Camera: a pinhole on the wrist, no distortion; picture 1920 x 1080 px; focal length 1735.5 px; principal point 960.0 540.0 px. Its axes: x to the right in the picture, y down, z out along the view. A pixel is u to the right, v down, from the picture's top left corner.
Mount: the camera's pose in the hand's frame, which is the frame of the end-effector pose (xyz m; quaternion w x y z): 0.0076 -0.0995 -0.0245 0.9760 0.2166 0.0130 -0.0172
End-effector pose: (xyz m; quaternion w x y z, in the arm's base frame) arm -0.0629 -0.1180 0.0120 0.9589 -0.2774 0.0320 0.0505
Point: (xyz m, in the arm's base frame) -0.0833 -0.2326 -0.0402
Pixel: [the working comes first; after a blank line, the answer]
In the camera's frame: -0.0305 -0.0058 -0.0885

behind the camera
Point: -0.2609 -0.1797 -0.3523
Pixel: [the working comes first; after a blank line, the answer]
In the camera's frame: -0.1731 0.0949 -0.4067

behind the camera
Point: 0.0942 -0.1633 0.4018
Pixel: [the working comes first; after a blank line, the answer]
In the camera's frame: 0.1034 -0.0017 0.3738

1440 532
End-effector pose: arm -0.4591 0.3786 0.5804 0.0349 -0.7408 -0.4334 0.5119
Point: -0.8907 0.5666 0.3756
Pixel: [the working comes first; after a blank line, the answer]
In the camera's frame: 0.2178 0.0119 0.4309

1837 588
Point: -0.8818 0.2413 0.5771
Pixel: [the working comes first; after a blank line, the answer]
In the camera's frame: -0.1521 0.1058 0.4014

302 997
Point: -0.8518 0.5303 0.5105
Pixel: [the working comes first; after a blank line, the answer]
In the camera's frame: 0.1022 -0.0454 0.3648

1446 324
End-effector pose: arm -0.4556 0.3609 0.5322 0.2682 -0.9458 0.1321 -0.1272
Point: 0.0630 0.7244 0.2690
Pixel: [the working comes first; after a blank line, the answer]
In the camera's frame: 0.3009 0.1186 0.5904

1844 889
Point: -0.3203 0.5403 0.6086
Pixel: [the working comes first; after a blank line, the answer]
In the camera's frame: 0.0747 -0.0626 0.1298

outside the picture
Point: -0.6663 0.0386 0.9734
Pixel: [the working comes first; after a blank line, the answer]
In the camera's frame: -0.0130 -0.0881 -0.5746

behind the camera
